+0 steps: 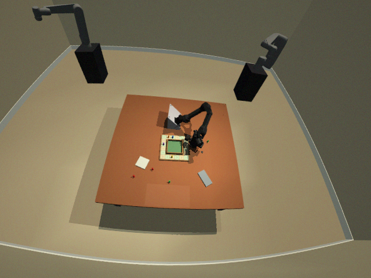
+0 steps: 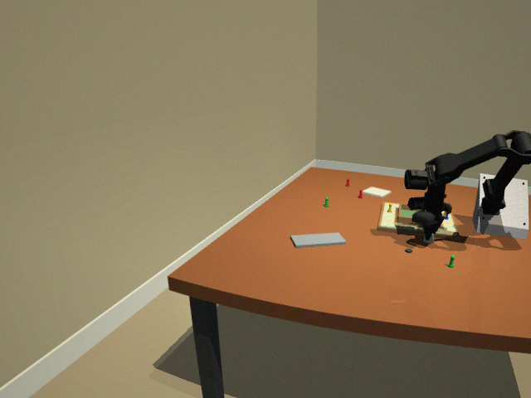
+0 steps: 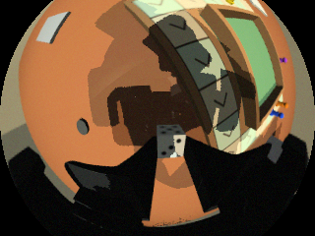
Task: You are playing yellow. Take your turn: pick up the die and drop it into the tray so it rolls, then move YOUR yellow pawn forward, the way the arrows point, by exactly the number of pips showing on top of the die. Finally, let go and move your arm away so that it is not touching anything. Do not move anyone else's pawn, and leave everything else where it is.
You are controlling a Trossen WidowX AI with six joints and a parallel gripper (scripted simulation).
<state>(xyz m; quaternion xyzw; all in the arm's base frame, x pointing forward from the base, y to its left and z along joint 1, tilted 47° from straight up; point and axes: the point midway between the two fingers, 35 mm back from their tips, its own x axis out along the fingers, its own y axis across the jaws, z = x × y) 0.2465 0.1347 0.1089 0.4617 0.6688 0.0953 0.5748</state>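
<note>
Now: gripper tip 140 mm short of the yellow pawn, 210 mm to the left of it and 20 mm below it. Also, from my gripper tip: white die right at my gripper tip; disc 70 mm ahead, 90 mm to the left, 10 mm below; green tray 30 mm ahead, 180 mm to the right.
</note>
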